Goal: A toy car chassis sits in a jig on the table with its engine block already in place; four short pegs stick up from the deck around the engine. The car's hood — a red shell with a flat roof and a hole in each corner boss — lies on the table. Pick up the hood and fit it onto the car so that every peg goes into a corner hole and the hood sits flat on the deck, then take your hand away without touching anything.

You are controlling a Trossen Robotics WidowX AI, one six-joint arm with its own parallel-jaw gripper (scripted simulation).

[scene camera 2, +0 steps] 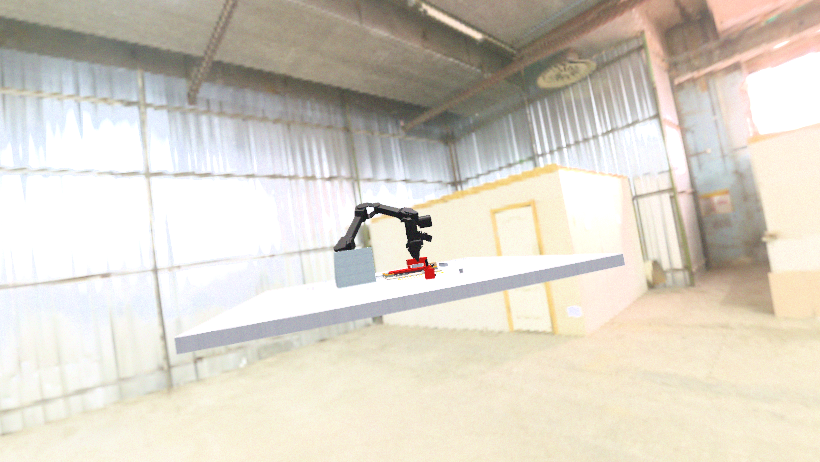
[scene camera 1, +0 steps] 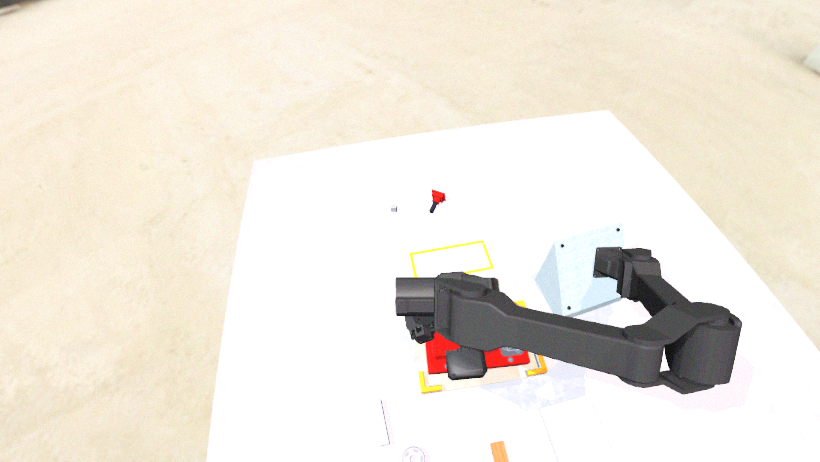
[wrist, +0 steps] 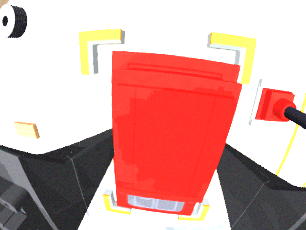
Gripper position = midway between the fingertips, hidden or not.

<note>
My gripper (scene camera 1: 455, 338) carries a red hood (wrist: 169, 127). I also see a jig (scene camera 1: 433, 383).
My gripper is seen too in the wrist view (wrist: 167, 139).
</note>
